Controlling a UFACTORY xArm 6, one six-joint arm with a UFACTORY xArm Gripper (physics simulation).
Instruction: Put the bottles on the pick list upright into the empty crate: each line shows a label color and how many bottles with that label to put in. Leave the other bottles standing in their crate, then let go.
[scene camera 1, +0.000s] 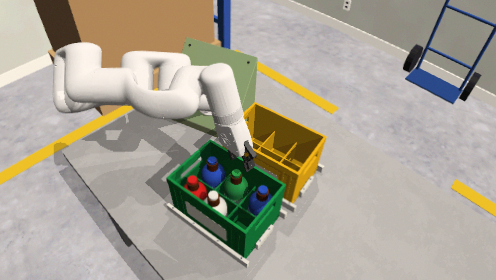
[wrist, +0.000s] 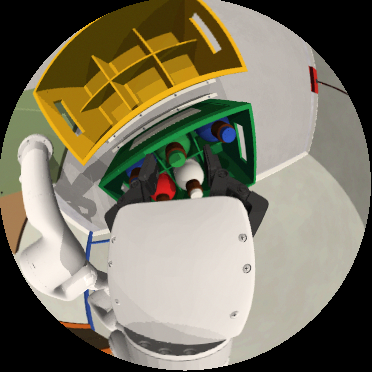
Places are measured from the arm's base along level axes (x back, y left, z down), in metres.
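Pixels of known places: gripper, fingertip midpoint: (scene camera 1: 242, 162) (wrist: 178, 157); arm's base, origin of the base link: (wrist: 34, 151).
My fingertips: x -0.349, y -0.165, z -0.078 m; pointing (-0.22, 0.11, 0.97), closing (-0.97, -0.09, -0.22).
For each thing: its top centre in the pictures, then the offset to it from my fingertips.
- red bottle, middle of its top: (wrist: 163, 209) (scene camera 1: 192, 179) dz +0.030, dx +0.069, dy -0.128 m
- white bottle, middle of its top: (wrist: 196, 195) (scene camera 1: 213, 194) dz +0.030, dx -0.010, dy -0.118 m
- green bottle, middle of its top: (wrist: 176, 159) (scene camera 1: 236, 172) dz +0.030, dx +0.004, dy -0.021 m
The green crate (scene camera 1: 268, 224) (wrist: 254, 150) holds a red bottle (scene camera 1: 194, 189) (wrist: 164, 186), a white bottle (scene camera 1: 215, 205) (wrist: 189, 174), a green bottle (scene camera 1: 236, 187) (wrist: 176, 159) and two blue bottles, one at the left (scene camera 1: 212, 174) (wrist: 136, 167) and one at the right (scene camera 1: 259, 201) (wrist: 226, 133). All stand upright; one front compartment is empty. The yellow crate (scene camera 1: 295, 181) (wrist: 57, 90) behind it has empty compartments. My gripper (scene camera 1: 248, 159) (wrist: 178, 157) is open and empty, above the green crate near its back wall. The pick list does not show readably.
White rails (scene camera 1: 207, 235) (wrist: 165, 102) run along the crates' bases. A green slanted panel (scene camera 1: 225, 62) stands behind the arm, with a large brown box (scene camera 1: 145, 25) beyond it. A blue hand truck (scene camera 1: 434, 86) stands at the far right.
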